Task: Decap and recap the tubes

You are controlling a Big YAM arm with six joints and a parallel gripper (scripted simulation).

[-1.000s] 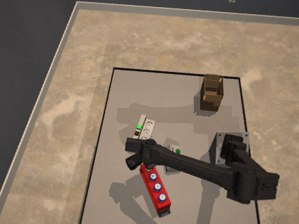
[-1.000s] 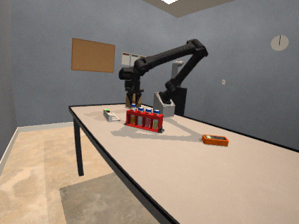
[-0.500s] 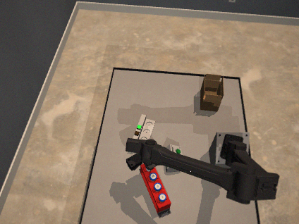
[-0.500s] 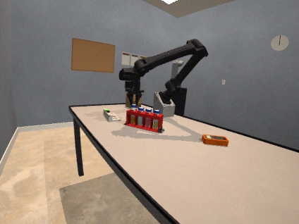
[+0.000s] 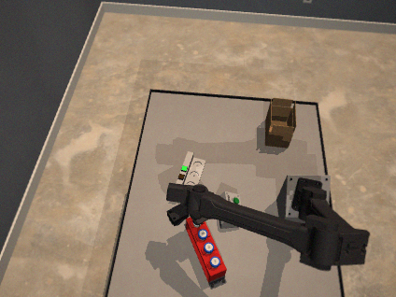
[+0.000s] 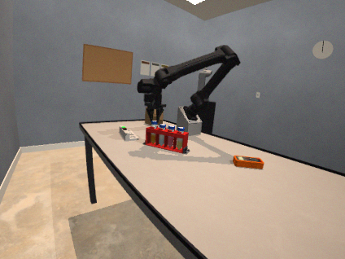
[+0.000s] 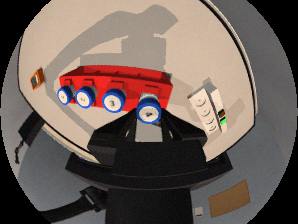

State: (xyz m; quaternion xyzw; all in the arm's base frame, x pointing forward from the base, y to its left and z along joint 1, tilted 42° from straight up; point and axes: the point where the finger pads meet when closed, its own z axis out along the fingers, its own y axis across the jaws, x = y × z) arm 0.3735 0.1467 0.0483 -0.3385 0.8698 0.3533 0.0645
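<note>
The blue tube cap lies 10 mm below my hand. From my hand the other things lie so: green key: 130 mm to the right, 130 mm behind, 70 mm below; key housing: 120 mm behind, 100 mm to the right, 80 mm below; blue key: 140 mm behind, 80 mm to the right, 70 mm below.
</note>
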